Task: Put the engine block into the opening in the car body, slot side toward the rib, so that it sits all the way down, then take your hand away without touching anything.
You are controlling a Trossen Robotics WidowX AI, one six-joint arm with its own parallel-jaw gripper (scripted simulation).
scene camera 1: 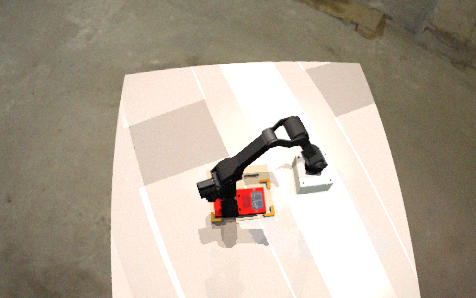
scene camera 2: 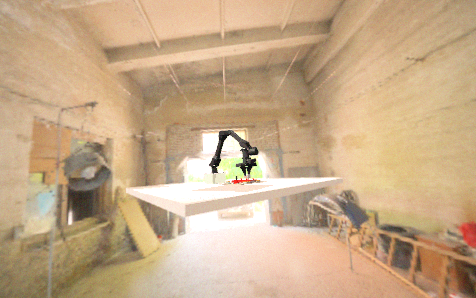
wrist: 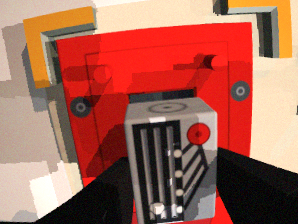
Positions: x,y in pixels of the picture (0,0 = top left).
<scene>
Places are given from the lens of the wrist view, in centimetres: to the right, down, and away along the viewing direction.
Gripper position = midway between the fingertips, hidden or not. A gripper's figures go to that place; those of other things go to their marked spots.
my gripper (wrist: 171,162): 1, 2, 10
engine block (wrist: 172,145): 1, 1, 9
red car body (wrist: 102,73): -2, -2, 11
</scene>
